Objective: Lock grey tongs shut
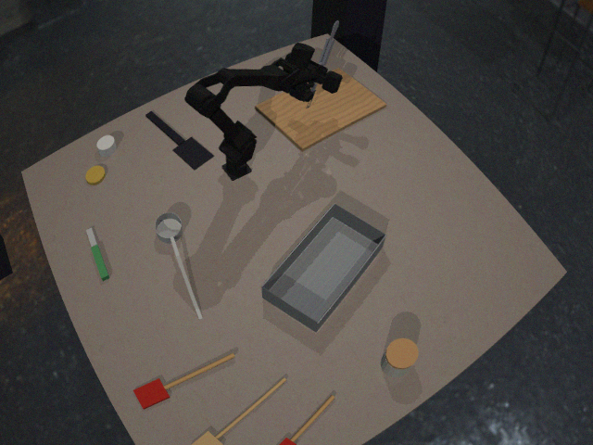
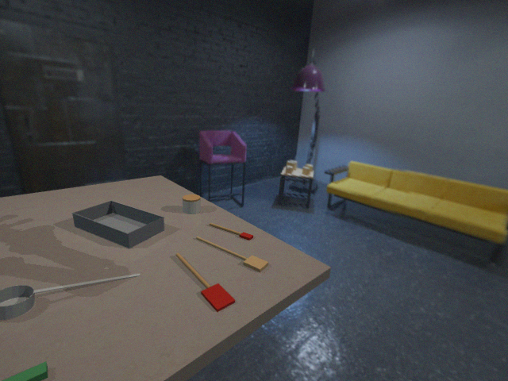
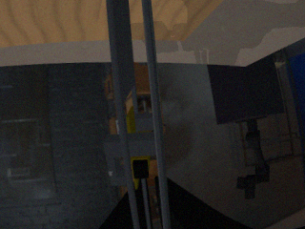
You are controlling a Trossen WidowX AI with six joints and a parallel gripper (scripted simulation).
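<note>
My gripper tip is now 160 mm above the wooden board. Round my gripper tip: white puck 680 mm to the right, 240 mm behind, 150 mm below; grey roasting tin 490 mm ahead, 350 mm to the right, 140 mm below; black spatula 460 mm to the right, 160 mm below, 120 mm behind.
</note>
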